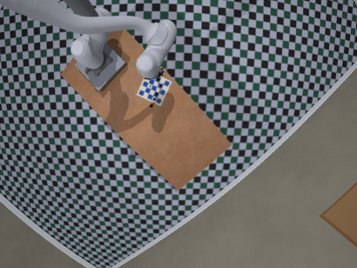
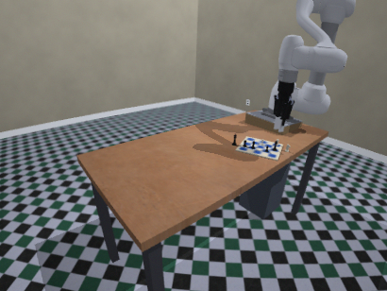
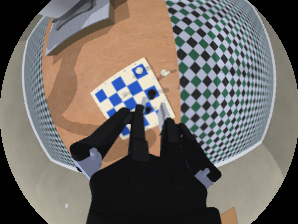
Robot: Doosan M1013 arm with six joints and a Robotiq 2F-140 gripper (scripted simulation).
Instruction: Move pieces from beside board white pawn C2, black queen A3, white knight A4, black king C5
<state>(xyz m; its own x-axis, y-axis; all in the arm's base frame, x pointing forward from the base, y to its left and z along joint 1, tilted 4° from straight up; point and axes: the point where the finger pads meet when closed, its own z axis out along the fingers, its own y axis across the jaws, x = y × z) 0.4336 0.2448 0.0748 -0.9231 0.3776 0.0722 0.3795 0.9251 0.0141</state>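
Now: hand 14 cm above the white knight, 6 cm past it and 5 cm to the right of it. From my hand the other things lie so: black chess piece (18 cm to the right, 12 cm below, 12 cm ahead); blue-and-white chessboard (15 cm below, 7 cm to the right, 3 cm ahead); small white piece (13 cm below, 8 cm to the right, 1 cm behind).
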